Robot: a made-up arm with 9 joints.
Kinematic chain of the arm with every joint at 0, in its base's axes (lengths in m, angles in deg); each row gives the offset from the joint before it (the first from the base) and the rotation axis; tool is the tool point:
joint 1: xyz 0 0 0.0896 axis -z
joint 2: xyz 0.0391 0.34 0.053 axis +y
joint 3: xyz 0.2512 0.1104 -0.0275 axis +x
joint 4: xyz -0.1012 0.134 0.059 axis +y
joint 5: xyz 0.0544 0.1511 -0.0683 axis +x
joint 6: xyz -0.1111 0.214 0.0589 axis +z
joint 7: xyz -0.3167 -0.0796 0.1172 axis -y
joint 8: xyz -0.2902 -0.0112 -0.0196 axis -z
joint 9: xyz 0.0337 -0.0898 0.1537 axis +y
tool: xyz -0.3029 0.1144 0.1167
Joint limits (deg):
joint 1: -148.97..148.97
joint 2: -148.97..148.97
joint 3: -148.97..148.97
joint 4: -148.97..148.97
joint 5: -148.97..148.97
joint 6: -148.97..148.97
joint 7: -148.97..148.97
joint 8: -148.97..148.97
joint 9: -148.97..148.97
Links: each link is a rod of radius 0.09 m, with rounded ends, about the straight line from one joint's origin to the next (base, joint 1, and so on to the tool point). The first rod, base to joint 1, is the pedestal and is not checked.
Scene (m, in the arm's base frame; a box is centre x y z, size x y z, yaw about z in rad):
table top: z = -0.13
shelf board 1: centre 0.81 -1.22 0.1 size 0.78 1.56 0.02 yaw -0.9
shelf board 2: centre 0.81 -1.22 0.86 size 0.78 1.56 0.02 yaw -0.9
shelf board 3: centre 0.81 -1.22 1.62 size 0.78 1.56 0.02 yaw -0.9
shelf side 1: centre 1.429 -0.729 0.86 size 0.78 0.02 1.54 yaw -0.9
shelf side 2: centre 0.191 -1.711 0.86 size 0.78 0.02 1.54 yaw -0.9
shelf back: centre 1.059 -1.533 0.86 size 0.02 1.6 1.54 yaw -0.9
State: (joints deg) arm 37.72 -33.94 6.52 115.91 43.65 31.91 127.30 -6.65 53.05
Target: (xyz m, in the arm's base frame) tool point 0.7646 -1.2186 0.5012
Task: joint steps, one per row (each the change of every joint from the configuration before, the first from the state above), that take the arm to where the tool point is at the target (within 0.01 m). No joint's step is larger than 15 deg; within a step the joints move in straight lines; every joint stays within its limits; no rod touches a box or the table.
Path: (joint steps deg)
1: 12.85 11.68 -0.43 8.26 -2.31 2.13 -12.07 2.46 7.94
2: 12.85 11.67 -0.43 8.27 -2.31 2.13 -12.07 2.46 7.93
3: 12.85 11.68 -0.43 8.27 -2.31 2.13 -12.07 2.46 7.94
4: 12.86 11.67 -0.42 8.26 -2.32 2.13 -12.07 2.46 7.93
5: 5.35 -4.56 -3.89 -0.53 4.14 -13.62 3.64 -2.17 -6.58
6: 5.35 -4.56 -3.89 -0.52 4.14 -13.62 3.63 -2.16 -6.59
7: 5.35 -4.56 -3.89 -0.53 4.14 -13.63 3.64 -2.17 -6.59
8: 5.35 -4.56 -3.88 -0.52 4.13 -13.62 3.63 -2.17 -6.59

